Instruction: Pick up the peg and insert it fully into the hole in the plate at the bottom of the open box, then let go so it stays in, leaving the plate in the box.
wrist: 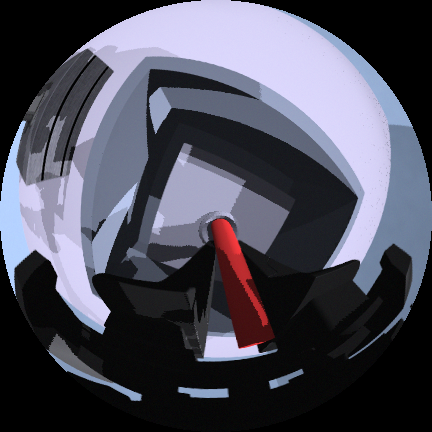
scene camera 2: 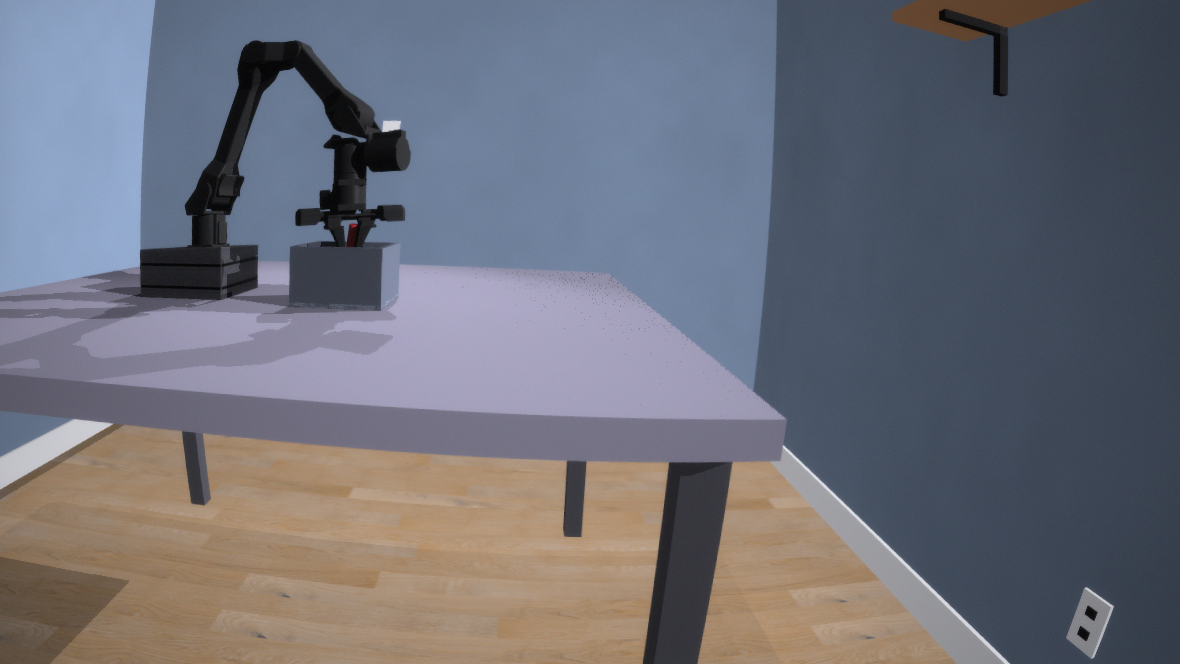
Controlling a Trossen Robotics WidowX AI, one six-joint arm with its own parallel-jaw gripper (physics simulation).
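The red peg is held between the fingers of my gripper, which is shut on it. The peg leans a little in the fingers. The fingertips reach down into the grey open box. In the wrist view the peg's lower end is over the raised round rim of the hole, covering most of the opening; I cannot tell how far it goes in. The light square plate lies at the bottom of the box, partly shadowed.
The box stands on the pale purple table, right of the dark ribbed arm base. The box walls rise around the fingers. A wooden shelf is high on the right wall.
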